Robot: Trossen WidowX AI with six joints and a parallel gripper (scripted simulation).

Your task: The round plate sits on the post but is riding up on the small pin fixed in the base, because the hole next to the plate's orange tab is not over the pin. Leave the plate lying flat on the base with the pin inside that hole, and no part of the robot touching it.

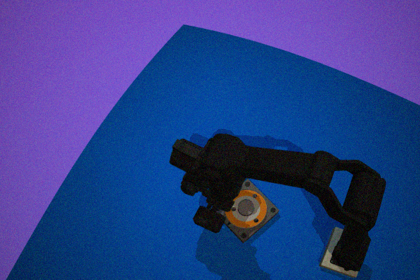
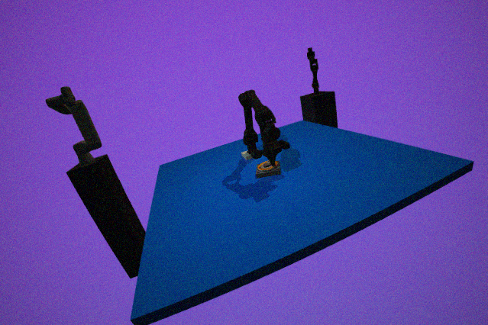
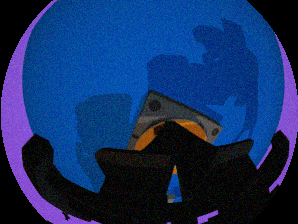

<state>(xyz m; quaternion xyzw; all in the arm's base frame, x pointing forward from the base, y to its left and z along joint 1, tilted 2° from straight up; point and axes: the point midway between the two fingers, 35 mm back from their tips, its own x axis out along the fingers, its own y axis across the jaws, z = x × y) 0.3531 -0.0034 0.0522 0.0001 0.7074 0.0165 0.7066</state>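
My gripper tip is 50 mm past the grey square base, 20 mm above it and 10 mm to the left of it.
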